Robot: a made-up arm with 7 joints.
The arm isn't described. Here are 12 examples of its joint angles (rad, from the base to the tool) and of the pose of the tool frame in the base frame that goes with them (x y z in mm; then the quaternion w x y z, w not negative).
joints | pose
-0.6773 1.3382 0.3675 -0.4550 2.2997 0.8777 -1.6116 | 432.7 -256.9 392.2 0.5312 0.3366 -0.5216 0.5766
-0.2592 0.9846 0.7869 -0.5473 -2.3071 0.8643 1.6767 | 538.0 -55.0 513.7 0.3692 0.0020 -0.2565 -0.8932
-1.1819 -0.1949 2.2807 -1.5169 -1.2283 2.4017 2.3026 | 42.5 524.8 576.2 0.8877 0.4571 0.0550 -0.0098
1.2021 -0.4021 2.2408 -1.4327 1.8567 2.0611 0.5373 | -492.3 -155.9 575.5 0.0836 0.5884 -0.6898 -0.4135
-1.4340 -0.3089 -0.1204 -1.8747 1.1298 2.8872 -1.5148 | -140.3 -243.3 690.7 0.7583 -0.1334 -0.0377 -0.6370
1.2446 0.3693 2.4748 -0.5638 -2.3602 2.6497 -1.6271 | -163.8 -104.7 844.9 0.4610 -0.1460 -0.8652 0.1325
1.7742 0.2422 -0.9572 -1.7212 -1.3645 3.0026 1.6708 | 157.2 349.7 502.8 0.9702 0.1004 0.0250 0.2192
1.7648 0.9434 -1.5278 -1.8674 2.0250 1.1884 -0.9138 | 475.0 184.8 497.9 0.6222 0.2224 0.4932 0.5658
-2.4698 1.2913 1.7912 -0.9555 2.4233 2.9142 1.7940 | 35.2 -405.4 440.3 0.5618 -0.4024 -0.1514 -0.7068
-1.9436 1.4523 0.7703 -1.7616 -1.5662 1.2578 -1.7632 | 214.3 -225.8 86.8 0.3851 -0.0083 0.6379 0.6669
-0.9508 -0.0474 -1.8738 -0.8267 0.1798 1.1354 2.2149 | -440.7 -83.8 825.8 0.5862 -0.4092 0.5919 0.3722
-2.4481 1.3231 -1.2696 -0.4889 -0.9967 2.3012 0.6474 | -482.3 -142.4 390.8 0.3001 0.2128 -0.5980 0.7121
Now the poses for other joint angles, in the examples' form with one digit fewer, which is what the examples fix.
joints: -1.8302 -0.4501 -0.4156 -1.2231 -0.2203 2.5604 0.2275
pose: -115 -34 897 0.295 -0.123 -0.279 -0.906
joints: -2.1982 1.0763 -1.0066 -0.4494 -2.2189 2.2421 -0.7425
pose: -440 -187 472 0.408 0.110 -0.900 -0.106
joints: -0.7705 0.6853 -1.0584 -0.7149 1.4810 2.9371 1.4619
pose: -67 -309 765 0.245 0.726 -0.594 -0.243
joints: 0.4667 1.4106 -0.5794 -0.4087 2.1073 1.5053 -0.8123
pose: 519 86 377 0.605 0.376 0.371 0.596
